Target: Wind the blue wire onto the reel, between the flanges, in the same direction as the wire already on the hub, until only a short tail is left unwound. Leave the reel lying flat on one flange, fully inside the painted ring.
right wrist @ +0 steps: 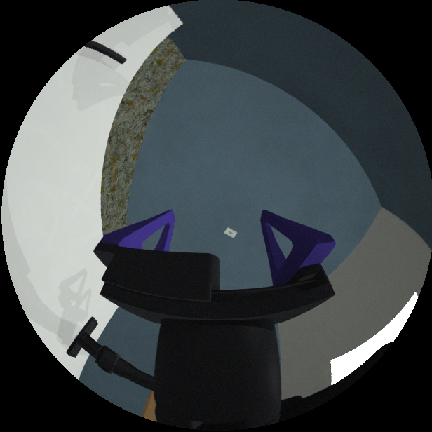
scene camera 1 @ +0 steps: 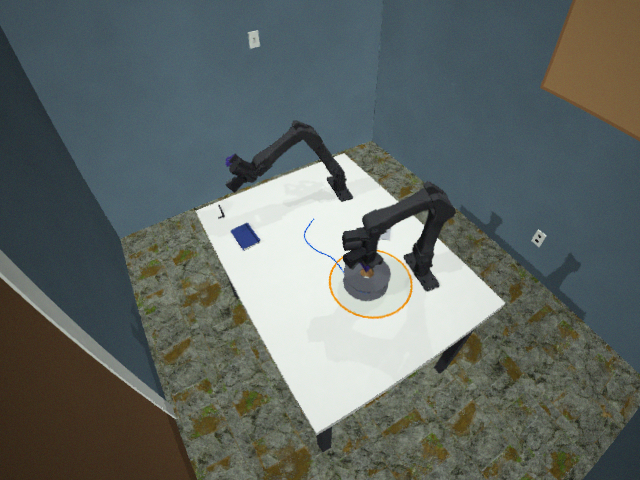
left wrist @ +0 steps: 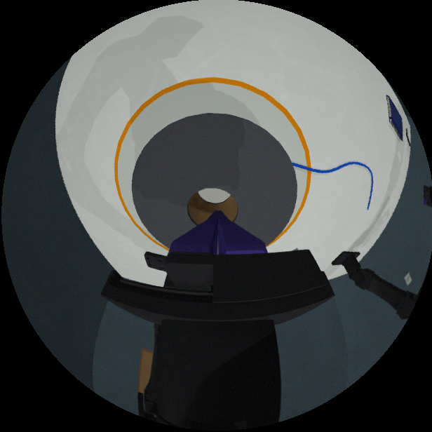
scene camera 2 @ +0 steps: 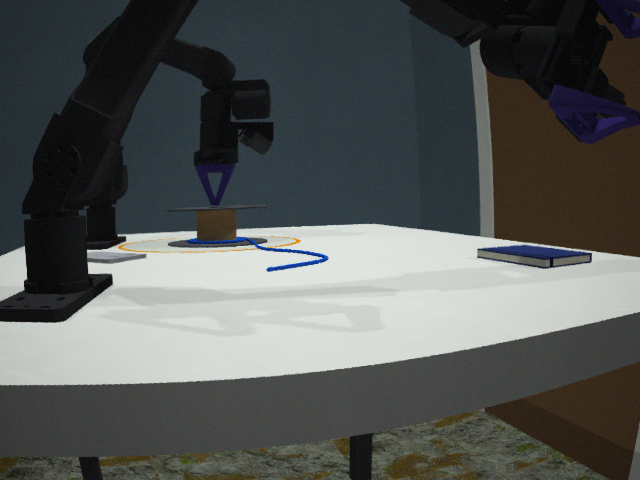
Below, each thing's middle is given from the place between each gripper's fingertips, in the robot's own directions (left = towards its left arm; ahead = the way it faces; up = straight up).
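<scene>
Visible to me is my right gripper, 79 cm to the right of the reel [scene camera 2: 218, 223], 23 cm beyond it and 16 cm above it.
My left hand is 1 cm to the right of the reel and 4 cm above it.
</scene>
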